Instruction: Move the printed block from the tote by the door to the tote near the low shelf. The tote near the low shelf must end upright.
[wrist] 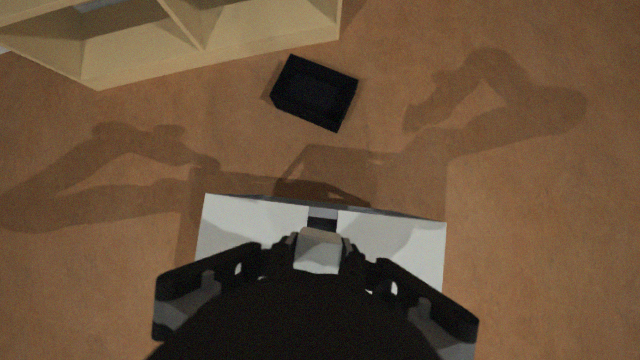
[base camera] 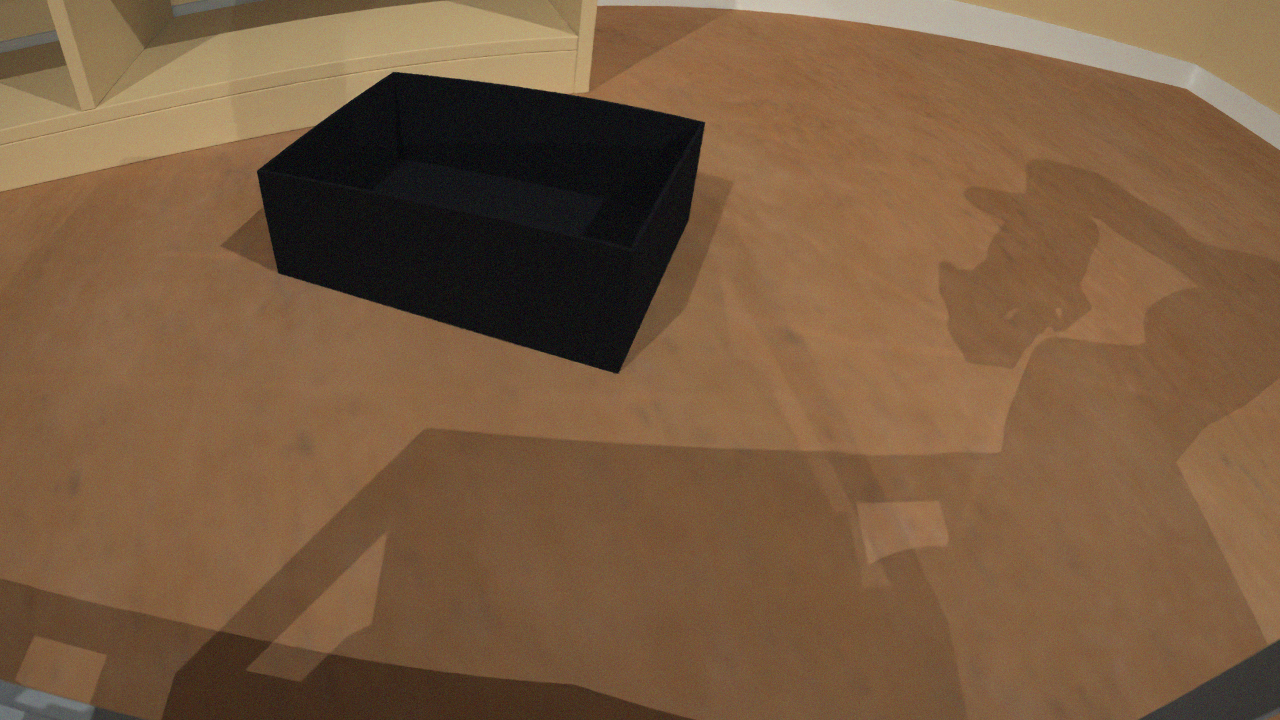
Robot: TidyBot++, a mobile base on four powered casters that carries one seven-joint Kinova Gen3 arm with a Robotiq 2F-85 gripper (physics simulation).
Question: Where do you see a low pale wooden shelf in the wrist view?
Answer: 99, 51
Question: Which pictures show the white printed block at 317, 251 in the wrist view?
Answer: The wrist view only.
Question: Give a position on a black tote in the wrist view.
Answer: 315, 93
